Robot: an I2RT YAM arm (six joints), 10 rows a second.
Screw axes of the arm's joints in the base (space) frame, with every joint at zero. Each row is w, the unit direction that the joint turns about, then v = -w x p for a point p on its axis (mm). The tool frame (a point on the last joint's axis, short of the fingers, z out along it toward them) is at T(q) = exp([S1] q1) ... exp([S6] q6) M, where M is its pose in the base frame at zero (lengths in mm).
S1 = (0, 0, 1, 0, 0, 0)
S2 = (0, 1, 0, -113.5, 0, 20)
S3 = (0, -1, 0, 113.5, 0, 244)
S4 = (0, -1, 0, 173.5, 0, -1)
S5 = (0, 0, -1, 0, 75, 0)
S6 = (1, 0, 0, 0, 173.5, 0)
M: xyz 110.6 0 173.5 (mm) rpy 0 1.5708 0 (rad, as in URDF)
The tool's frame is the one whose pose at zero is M.
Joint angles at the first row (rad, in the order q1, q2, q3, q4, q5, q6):
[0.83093, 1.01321, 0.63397, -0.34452, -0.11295, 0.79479]
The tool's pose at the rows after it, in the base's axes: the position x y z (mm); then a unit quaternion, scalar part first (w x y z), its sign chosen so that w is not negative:
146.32, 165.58, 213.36, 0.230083, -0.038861, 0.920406, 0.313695
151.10, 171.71, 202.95, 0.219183, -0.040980, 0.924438, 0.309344
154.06, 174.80, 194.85, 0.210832, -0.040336, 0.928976, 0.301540
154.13, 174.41, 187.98, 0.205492, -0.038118, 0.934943, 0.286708
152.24, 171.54, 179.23, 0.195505, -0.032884, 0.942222, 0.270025
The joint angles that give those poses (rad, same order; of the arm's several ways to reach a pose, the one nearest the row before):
[0.82977, 1.08733, 0.61857, -0.30856, -0.10760, 0.79049]
[0.83092, 1.14484, 0.61312, -0.26845, -0.11741, 0.78999]
[0.83031, 1.18440, 0.60943, -0.24982, -0.11853, 0.78996]
[0.83110, 1.20306, 0.60127, -0.25425, -0.10443, 0.78863]
[0.83050, 1.21403, 0.58276, -0.26517, -0.09315, 0.79340]

